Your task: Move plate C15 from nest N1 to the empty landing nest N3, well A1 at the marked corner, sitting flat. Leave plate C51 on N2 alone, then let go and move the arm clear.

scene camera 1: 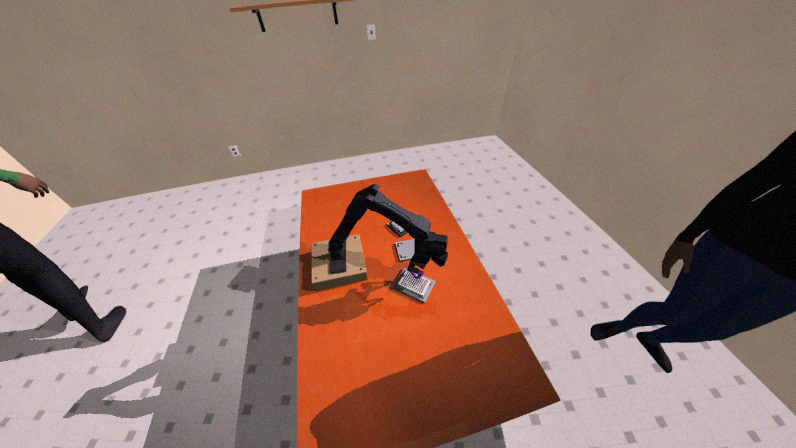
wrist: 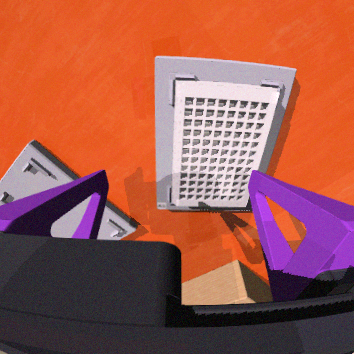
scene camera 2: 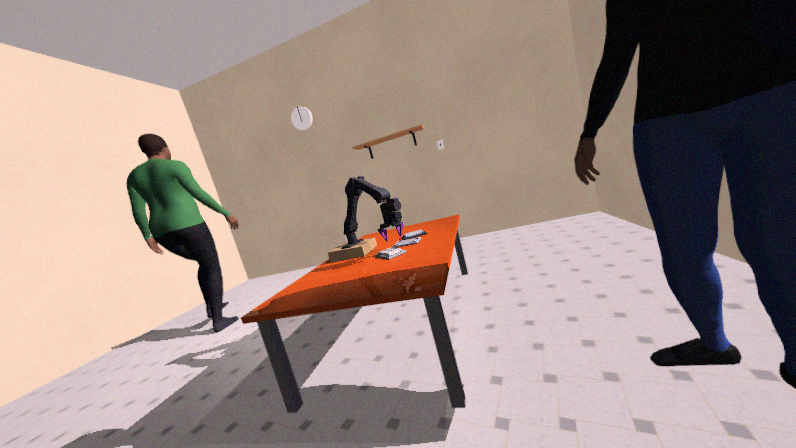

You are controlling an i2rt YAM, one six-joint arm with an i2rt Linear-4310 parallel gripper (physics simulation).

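Observation:
My gripper (scene camera 1: 416,273) (scene camera 2: 392,237) (wrist: 178,177) is open and empty, above the table near the white multi-well plate (scene camera 1: 414,282) (scene camera 2: 391,253) (wrist: 225,145) that I take for C51. That plate sits in the near grey nest (wrist: 165,125); no name is legible on it. The right finger overlaps its edge in the wrist view. The middle grey nest (scene camera 1: 405,250) (scene camera 2: 409,241) (wrist: 37,152) shows bare corner clips and is partly hidden by the left finger in the wrist view. The far plate (scene camera 1: 396,227) (scene camera 2: 414,234), which I take for C15, is small and does not show in the wrist view.
The arm stands on a wooden base block (scene camera 1: 320,267) (scene camera 2: 350,253) (wrist: 215,287) on the orange table (scene camera 1: 356,345) (scene camera 2: 334,278). A person in black (scene camera 1: 740,239) (scene camera 2: 701,66) stands to the right of the table. A person in green (scene camera 2: 167,194) stands beyond it at the left.

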